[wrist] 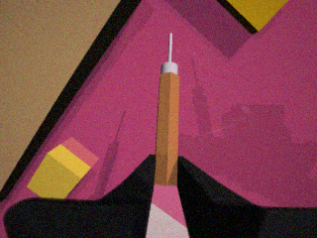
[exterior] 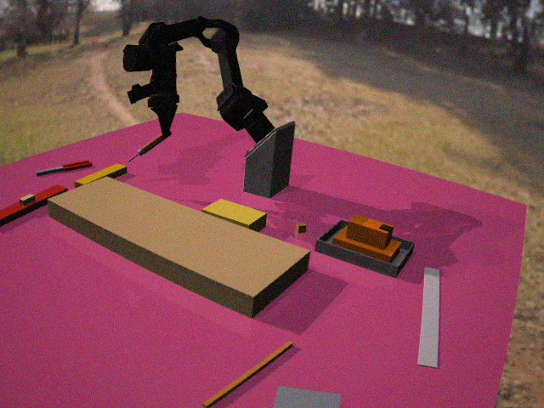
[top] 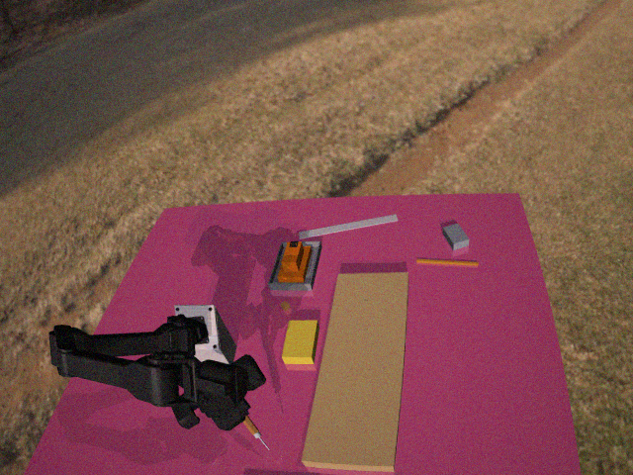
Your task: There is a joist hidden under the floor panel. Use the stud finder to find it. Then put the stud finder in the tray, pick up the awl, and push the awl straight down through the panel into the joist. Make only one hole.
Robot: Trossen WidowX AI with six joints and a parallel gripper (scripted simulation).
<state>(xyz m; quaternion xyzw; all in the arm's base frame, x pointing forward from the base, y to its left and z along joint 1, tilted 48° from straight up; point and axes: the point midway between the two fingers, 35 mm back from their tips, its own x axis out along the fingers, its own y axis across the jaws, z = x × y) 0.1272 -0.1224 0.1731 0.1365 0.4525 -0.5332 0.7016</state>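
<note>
Right now my gripper tip is 4 cm to the left of the awl, 3 cm short of it and 3 cm above it. Round my gripper tip: yellow bar: 15 cm to the right, 11 cm below, 6 cm ahead; red bar: 29 cm ahead, 19 cm to the right, 11 cm below; red-handled tool: 30 cm to the right, 12 cm below, 7 cm ahead.
</note>
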